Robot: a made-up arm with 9 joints. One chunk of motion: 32 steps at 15 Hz.
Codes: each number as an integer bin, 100 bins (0 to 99) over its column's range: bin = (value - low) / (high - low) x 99, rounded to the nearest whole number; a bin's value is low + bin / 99 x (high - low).
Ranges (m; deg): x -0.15..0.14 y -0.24..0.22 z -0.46..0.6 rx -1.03..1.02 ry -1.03..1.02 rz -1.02..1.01
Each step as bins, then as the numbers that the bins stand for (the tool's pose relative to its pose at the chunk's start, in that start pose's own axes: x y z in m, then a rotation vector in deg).
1 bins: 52 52 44 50 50 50
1 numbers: 0.0023 0.0016 0.0111 0.01 0.01 0.01
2 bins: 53 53 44 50 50 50
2 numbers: 0.0053 0.0063 0.0111 0.01 0.01 0.01
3 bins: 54 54 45 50 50 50
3 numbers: 0.0082 0.0109 0.0218 0.01 0.01 0.01
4 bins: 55 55 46 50 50 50
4 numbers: 0.0111 0.0156 0.0325 0.01 0.01 0.01
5 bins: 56 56 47 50 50 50
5 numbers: 0.0140 0.0202 0.0432 0.01 0.01 0.01
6 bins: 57 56 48 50 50 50
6 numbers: 0.0170 0.0202 0.0539 0.01 0.01 0.01
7 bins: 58 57 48 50 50 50
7 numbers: 0.0199 0.0248 0.0539 0.01 0.01 0.01
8 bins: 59 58 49 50 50 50
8 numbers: 0.0228 0.0295 0.0646 0.01 0.01 0.01
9 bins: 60 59 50 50 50 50
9 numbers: 0.0258 0.0341 0.0754 0.01 0.01 0.01
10 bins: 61 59 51 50 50 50
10 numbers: 0.0287 0.0341 0.0861 0.01 0.01 0.01
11 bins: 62 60 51 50 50 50
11 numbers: 0.0316 0.0388 0.0861 0.01 0.01 0.01
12 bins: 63 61 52 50 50 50
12 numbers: 0.0345 0.0434 0.0968 0.01 0.01 0.01
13 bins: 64 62 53 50 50 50
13 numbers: 0.0375 0.0481 0.1075 0.01 0.01 0.01
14 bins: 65 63 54 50 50 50
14 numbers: 0.0404 0.0527 0.1182 0.01 0.01 0.01
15 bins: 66 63 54 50 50 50
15 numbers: 0.0433 0.0527 0.1182 0.01 0.01 0.01
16 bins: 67 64 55 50 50 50
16 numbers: 0.0463 0.0574 0.1289 0.01 0.01 0.01
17 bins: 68 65 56 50 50 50
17 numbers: 0.0492 0.0620 0.1396 0.01 0.01 0.01
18 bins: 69 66 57 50 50 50
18 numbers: 0.0521 0.0667 0.1503 0.01 0.01 0.01
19 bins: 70 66 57 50 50 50
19 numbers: 0.0551 0.0667 0.1503 0.01 0.01 0.01
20 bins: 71 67 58 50 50 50
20 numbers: 0.0580 0.0713 0.1610 0.01 0.01 0.01
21 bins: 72 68 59 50 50 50
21 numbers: 0.0609 0.0760 0.1717 0.01 0.01 0.01
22 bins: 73 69 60 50 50 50
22 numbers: 0.0638 0.0806 0.1824 0.01 0.01 0.01
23 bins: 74 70 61 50 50 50
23 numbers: 0.0668 0.0853 0.1931 0.01 0.01 0.01
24 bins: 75 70 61 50 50 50
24 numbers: 0.0697 0.0853 0.1931 0.01 0.01 0.01
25 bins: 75 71 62 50 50 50
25 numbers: 0.0697 0.0899 0.2038 0.01 0.01 0.01
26 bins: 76 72 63 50 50 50
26 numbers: 0.0726 0.0945 0.2145 0.01 0.01 0.01
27 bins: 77 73 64 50 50 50
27 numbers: 0.0756 0.0992 0.2253 0.01 0.01 0.01
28 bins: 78 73 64 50 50 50
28 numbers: 0.0785 0.0992 0.2253 0.01 0.01 0.01
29 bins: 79 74 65 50 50 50
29 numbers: 0.0814 0.1038 0.2360 0.01 0.01 0.01
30 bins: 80 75 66 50 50 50
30 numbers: 0.0843 0.1085 0.2467 0.01 0.01 0.01
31 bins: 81 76 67 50 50 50
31 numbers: 0.0873 0.1131 0.2574 0.01 0.01 0.01
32 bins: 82 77 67 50 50 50
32 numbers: 0.0902 0.1178 0.2574 0.01 0.01 0.01
